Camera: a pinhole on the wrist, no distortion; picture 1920 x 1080 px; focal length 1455.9 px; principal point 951.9 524.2 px. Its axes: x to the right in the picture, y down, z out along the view. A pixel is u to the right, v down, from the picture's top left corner.
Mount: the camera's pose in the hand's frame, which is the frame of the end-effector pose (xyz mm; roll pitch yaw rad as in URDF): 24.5 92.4 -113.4 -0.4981 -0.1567 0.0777
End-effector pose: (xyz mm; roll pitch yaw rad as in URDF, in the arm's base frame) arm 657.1 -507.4 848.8 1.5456 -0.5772 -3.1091
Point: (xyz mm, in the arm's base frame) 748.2 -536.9 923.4
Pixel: 262 174
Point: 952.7 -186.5 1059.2
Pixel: 735 549
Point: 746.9 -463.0 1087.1
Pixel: 1414 957
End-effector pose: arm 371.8 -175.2 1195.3 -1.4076 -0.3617 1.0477
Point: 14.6 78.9 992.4
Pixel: 1052 301
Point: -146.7 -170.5 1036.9
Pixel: outside the picture
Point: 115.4 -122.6 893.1
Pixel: 444 609
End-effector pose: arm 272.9 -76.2 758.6 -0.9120 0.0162 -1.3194
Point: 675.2 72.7 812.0
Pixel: 1001 179
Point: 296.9 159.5 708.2
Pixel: outside the picture
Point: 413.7 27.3 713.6
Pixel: 616 108
